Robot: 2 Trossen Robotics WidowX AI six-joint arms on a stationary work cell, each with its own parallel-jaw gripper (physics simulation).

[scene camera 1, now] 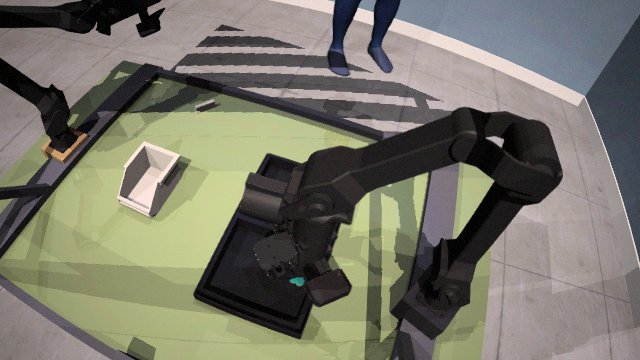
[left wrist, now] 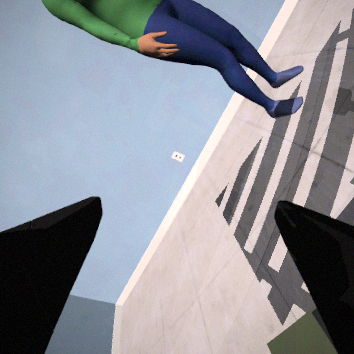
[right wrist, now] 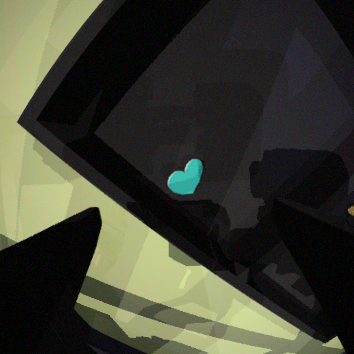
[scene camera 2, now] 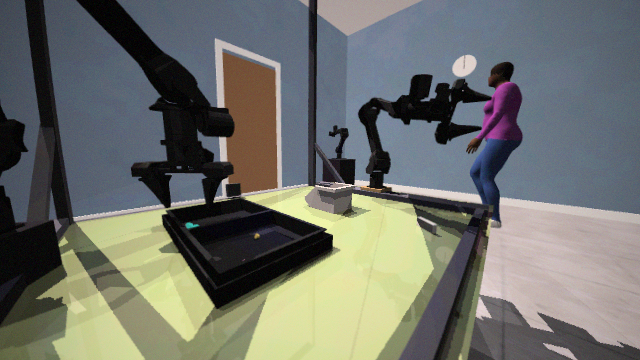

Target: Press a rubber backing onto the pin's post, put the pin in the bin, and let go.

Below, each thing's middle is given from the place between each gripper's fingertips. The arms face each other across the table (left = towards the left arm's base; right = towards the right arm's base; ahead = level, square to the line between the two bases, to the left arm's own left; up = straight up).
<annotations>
The teal heart-shaped pin (right wrist: pixel 181 182) is 4 cm below my right hand and 1 cm to the left of it. Also, from my right hand: black two-compartment tray (scene camera 2: pixel 214 250) (8 cm ahead, 7 cm to the left, 4 cm below); white bin (scene camera 1: pixel 151 174) (39 cm to the left, 5 cm ahead, 2 cm below).
Now: left hand 36 cm past the white bin, 23 cm to the left of it and 26 cm above it. Round my left hand: black two-compartment tray (34 cm behind, 54 cm to the right, 27 cm below); then teal heart-shaped pin (41 cm behind, 61 cm to the right, 28 cm below).
</annotations>
